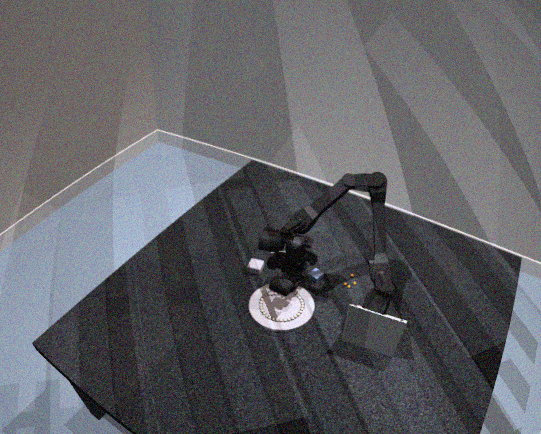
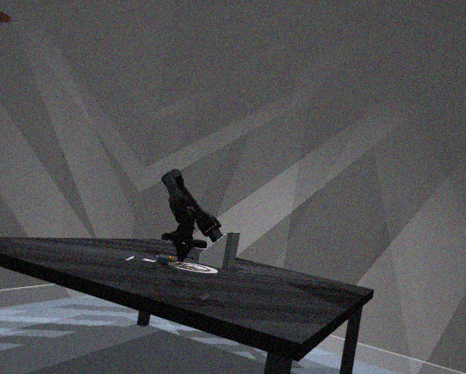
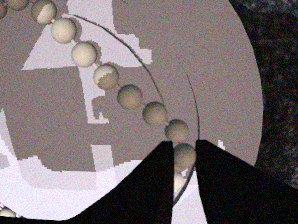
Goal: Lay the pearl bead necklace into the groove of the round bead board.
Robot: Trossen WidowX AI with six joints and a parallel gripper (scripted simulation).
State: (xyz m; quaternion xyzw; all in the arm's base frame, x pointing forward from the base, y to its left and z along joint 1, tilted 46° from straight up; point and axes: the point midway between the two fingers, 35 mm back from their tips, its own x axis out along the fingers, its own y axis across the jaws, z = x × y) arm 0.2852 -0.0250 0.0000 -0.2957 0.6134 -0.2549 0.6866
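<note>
My gripper tip is 60 mm to the right of the round white bead board and 10 mm above it. Round my gripper tip: small white block (160 mm ahead, 30 mm to the right, 10 mm below); small blue cube (20 mm behind, 110 mm to the right, 10 mm below); thin white stick (120 mm ahead, 160 mm to the right, 20 mm below).
</note>
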